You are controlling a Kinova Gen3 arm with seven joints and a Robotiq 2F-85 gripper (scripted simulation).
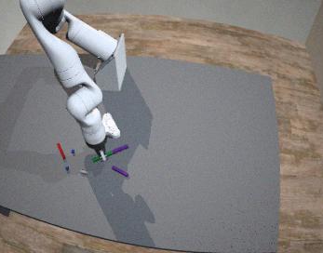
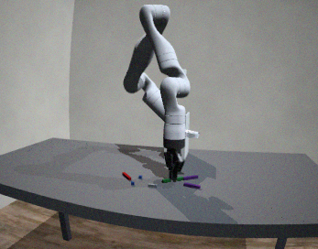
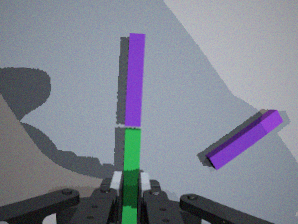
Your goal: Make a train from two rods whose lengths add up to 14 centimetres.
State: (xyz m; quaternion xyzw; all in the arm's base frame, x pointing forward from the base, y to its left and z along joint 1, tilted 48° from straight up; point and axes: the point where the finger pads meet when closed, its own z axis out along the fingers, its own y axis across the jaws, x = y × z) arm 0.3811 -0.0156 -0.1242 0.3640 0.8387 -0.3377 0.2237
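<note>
The green rod is 10 mm below my hand. Also, from my hand: red rod: 20 mm ahead, 170 mm to the right, 20 mm below; grey rod: 80 mm ahead, 50 mm to the right, 20 mm below.
</note>
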